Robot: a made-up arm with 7 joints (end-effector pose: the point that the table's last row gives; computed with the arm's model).
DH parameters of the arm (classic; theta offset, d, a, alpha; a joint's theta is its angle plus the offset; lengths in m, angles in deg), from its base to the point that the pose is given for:
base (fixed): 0 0.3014 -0.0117 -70
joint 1: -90 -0.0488 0.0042 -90
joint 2: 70 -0.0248 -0.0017 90
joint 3: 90 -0.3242 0.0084 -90
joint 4: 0 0.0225 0.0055 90
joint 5: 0 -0.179 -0.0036 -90
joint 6: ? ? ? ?
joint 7: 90 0.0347 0.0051 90
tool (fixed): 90 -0.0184 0 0
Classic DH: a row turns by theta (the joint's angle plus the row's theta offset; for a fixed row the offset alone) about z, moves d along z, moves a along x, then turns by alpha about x.
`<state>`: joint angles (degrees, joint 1 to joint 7).
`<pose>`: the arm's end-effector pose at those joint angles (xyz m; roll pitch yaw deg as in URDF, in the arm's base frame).
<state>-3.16 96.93 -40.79 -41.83 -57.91 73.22 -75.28</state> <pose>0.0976 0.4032 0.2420 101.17 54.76 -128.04</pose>
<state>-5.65 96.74 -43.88 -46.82 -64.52 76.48 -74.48</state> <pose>0.1058 0.3930 0.2294 93.17 53.94 -142.12</pose>
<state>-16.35 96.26 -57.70 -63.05 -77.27 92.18 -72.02</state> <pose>0.1363 0.3513 0.1928 83.19 55.78 -175.48</pose>
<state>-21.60 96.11 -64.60 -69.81 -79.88 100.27 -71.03</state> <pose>0.1479 0.3297 0.1800 83.18 59.16 174.41</pose>
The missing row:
joint 6: 0 -0.0053 0.0239 90
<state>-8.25 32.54 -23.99 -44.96 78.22 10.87 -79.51</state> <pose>0.1466 0.1820 -0.0556 -41.09 -49.95 178.99</pose>
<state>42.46 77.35 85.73 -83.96 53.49 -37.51 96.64</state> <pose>-0.0511 0.2893 0.3851 23.69 72.92 159.78</pose>
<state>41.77 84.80 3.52 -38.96 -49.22 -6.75 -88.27</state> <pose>-0.0421 0.3773 0.2528 103.98 -27.35 -108.36</pose>
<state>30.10 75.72 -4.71 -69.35 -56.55 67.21 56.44</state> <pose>0.0006 0.3271 0.1292 -95.08 25.25 -112.85</pose>
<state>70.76 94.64 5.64 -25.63 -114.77 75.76 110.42</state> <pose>-0.1164 0.4484 0.3817 -150.71 1.71 -162.75</pose>
